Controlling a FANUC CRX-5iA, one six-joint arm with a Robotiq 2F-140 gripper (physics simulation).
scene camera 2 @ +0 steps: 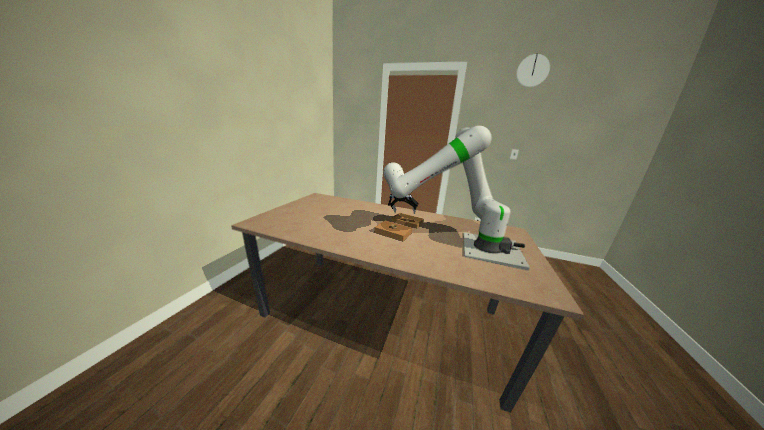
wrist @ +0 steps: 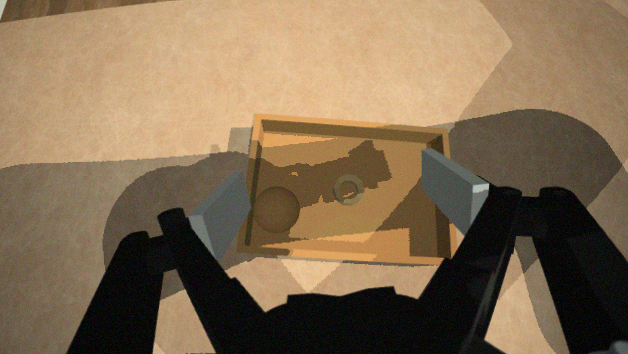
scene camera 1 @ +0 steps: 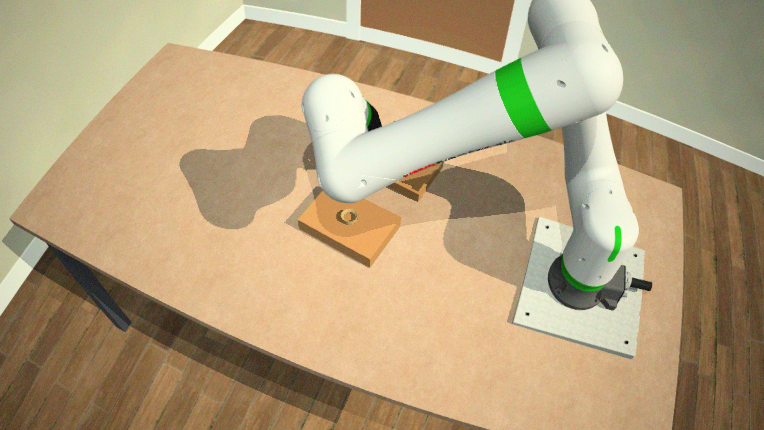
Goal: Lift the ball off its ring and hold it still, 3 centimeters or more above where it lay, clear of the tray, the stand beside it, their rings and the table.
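Frame: origin at the arm's base, x left, y up, z ahead, level; millimetres.
Where they show: gripper, fingertip midpoint: [scene camera 2: 405, 211] [wrist: 332, 180]; arm's base, link origin: [scene camera 2: 487, 246] [scene camera 1: 577, 281].
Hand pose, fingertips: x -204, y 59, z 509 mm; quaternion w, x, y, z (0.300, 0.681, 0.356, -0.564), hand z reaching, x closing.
Observation:
Things, the pixels of their centre, and the offset from my fingertips. Level surfaces: height alone.
- brown ball, body centre: [wrist: 276, 209] dx +5, dy -49, dz +47 mm
- open-topped orange tray, body centre: [wrist: 349, 188] [scene camera 1: 397, 164] [scene camera 2: 407, 220] dx -3, dy -58, dz -23 mm
- table, surface height: dy -73 mm
The brown ball [wrist: 276, 209] lies on the tray floor near the left wall in the wrist view, off its ring and apart from it. The ring [wrist: 336, 191] lies near the middle of the open-topped orange tray [wrist: 350, 123] [scene camera 2: 418, 223]. My gripper [wrist: 332, 180] [scene camera 2: 404, 209] is wide open and empty above the tray; the ball shows between the fingers, closer to the left one. In scene camera 1 the arm hides the gripper, the ball and most of the tray [scene camera 1: 409, 191].
The orange block stand [scene camera 1: 368, 243] [scene camera 2: 390, 232] is beside the tray, with its own ring [scene camera 1: 340, 216] on top. The arm's pale base plate [scene camera 1: 566, 331] [scene camera 2: 499, 261] is at the right of the table [scene camera 1: 240, 299] [scene camera 2: 454, 275]. Arm shadows fall across the tray.

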